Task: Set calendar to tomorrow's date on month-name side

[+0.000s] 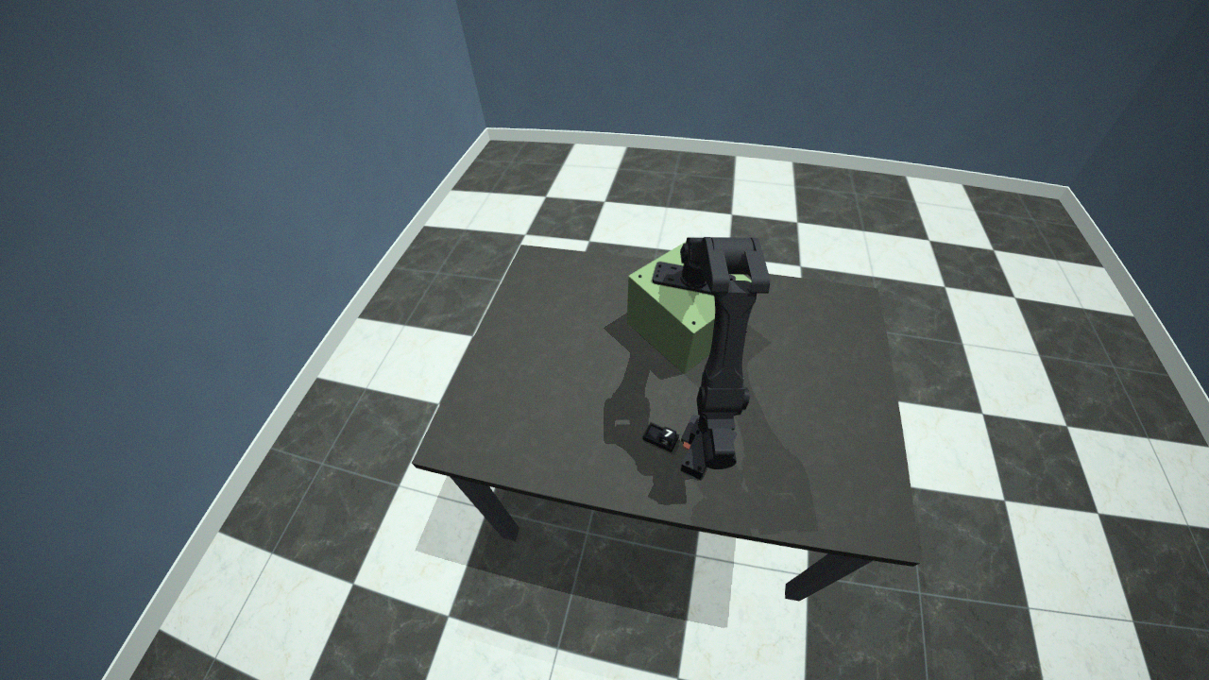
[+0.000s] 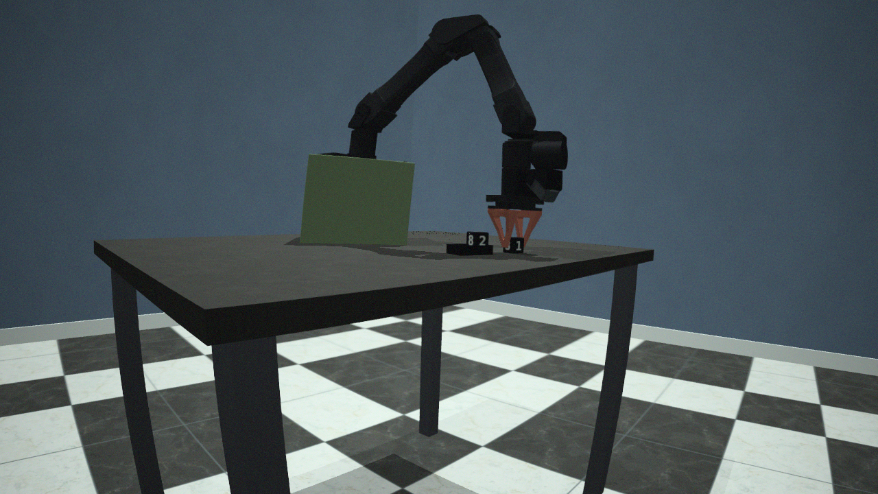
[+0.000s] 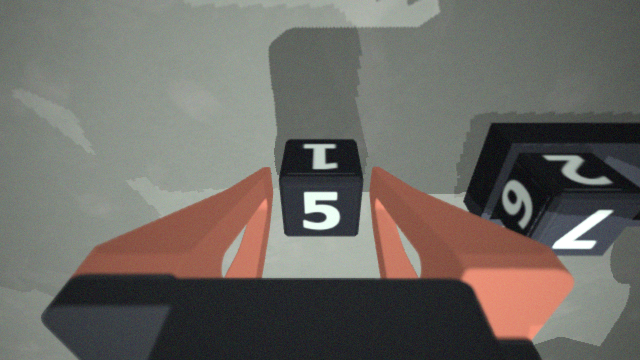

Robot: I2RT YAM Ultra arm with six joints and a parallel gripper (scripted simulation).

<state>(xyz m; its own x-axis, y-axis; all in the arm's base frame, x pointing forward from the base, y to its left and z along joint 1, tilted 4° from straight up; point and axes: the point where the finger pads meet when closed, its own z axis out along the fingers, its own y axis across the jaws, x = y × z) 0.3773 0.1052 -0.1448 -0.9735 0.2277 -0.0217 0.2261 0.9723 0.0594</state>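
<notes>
Now: the calendar cube right at my hand. The rest, counted from my hand: black tray: 20 mm behind, 100 mm to the right, 10 mm below.
</notes>
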